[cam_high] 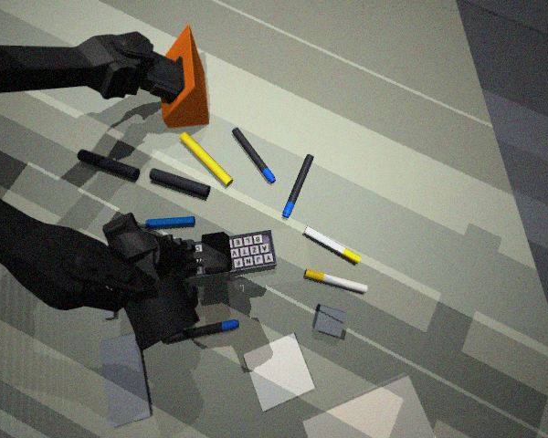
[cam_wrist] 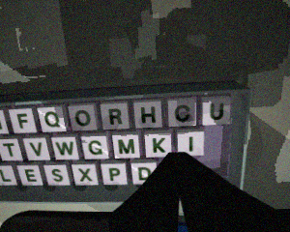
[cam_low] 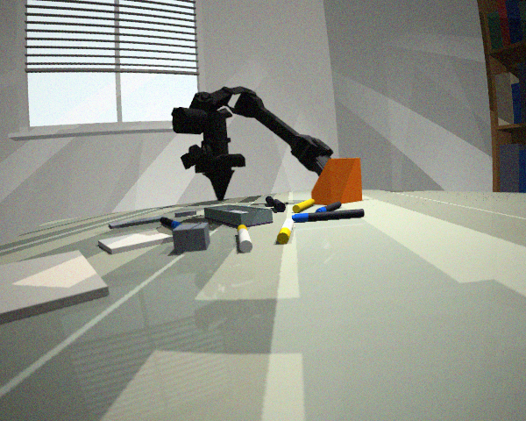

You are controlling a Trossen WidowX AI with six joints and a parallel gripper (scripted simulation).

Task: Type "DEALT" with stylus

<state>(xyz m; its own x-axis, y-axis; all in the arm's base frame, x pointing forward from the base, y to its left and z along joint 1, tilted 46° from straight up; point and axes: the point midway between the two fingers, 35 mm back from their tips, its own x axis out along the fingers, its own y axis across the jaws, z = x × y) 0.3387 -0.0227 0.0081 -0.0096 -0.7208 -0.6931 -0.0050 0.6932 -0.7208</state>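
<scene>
Right now my gripper tip is 90 mm past the stylus, 60 mm to the left of it and 30 mm above it. Also, from my gripper tip: flat white pad: 220 mm ahead, 140 mm to the left, 40 mm below; then yellow stick: 210 mm behind, 50 mm to the left, 30 mm below; then grey cube: 250 mm to the left, 140 mm ahead, 30 mm below.
</scene>
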